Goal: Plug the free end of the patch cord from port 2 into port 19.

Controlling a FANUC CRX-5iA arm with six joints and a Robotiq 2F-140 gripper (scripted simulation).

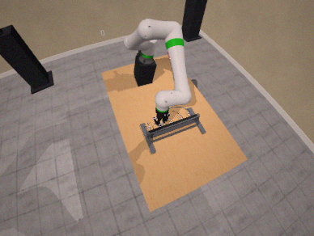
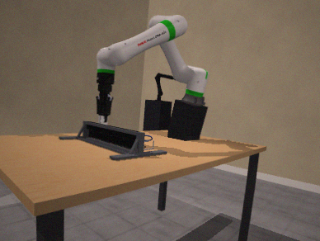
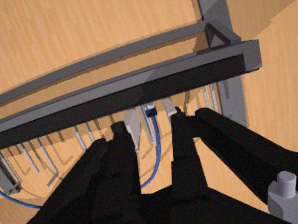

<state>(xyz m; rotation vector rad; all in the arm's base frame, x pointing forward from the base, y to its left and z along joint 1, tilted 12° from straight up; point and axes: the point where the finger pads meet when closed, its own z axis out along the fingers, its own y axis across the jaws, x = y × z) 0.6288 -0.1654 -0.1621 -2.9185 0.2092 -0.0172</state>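
My hand is 3 cm above the plug and 1 cm short of it.
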